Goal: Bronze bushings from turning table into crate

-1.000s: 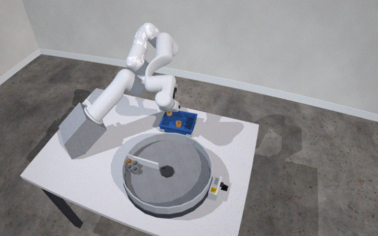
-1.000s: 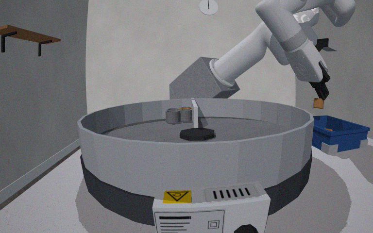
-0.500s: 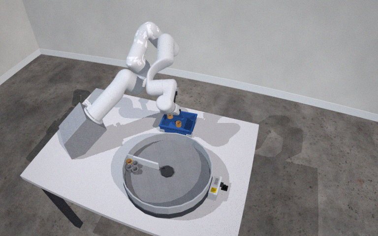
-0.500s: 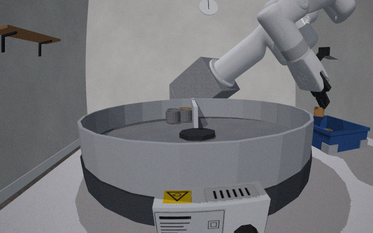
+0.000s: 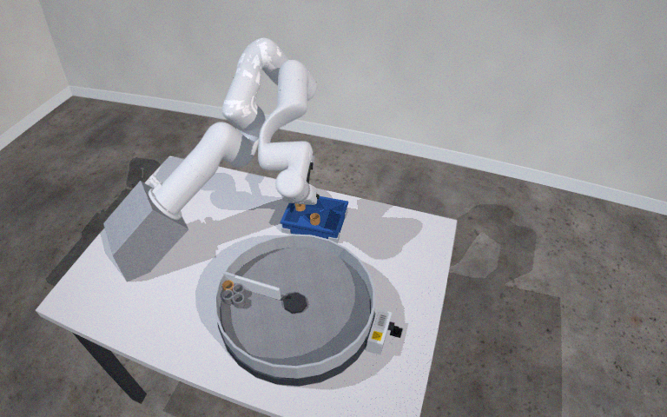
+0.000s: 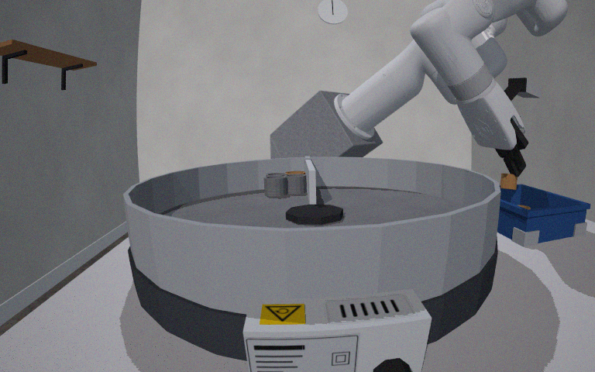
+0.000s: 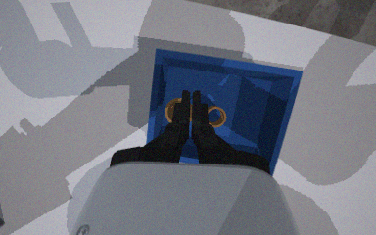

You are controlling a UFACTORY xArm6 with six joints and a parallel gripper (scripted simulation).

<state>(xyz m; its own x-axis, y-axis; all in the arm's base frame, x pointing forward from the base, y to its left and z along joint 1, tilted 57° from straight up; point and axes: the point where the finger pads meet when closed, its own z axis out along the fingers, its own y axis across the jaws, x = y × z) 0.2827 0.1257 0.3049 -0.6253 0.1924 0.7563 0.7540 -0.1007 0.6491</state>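
Now: hand 4 cm short of the blue crate, 1 cm to the right of it and 8 cm above it. The rest, counted from my hand: turning table 19 cm ahead, 32 cm to the right, 5 cm below.
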